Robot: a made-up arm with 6 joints.
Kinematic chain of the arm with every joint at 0, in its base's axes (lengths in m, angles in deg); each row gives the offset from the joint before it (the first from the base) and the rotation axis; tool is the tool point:
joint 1: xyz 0 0 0.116 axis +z
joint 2: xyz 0 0.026 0 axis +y
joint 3: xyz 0 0 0.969 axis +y
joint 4: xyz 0 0 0.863 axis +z
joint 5: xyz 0 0 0 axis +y
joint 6: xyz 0 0 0.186 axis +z
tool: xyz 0 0 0
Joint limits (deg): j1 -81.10..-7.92 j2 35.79..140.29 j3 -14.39..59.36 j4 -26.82..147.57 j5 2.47..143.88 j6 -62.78..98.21
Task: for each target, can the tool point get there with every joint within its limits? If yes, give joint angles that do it. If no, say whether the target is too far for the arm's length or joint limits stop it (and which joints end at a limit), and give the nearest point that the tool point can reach.
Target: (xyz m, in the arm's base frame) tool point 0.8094 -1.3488 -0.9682
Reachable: yes | joints -64.56 112.96 18.52 56.51 54.01 -22.05
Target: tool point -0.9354 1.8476 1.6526
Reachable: no: too far | nearest point 0.7499 0.0403 1.7018 | short by 2.472 m
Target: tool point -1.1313 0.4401 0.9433
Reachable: no: joint limits stop it (at a limit: joint 1, joint 2, joint 3, joint 4, joint 5) | nearest point 0.1984 -0.7186 1.5994 | short by 1.882 m
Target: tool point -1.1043 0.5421 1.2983
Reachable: no: joint limits stop it (at a limit: joint 1, joint 2, joint 3, joint 4, joint 5) | nearest point 0.1984 -0.7186 1.5994 | short by 1.838 m
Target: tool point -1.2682 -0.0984 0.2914
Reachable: no: joint limits stop it (at a limit: joint 1, joint 2, joint 3, joint 4) | nearest point 0.1707 -1.2612 0.7341 | short by 1.902 m
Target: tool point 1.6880 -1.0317 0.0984
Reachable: yes | joints -31.58 82.60 10.21 -12.76 30.61 13.44
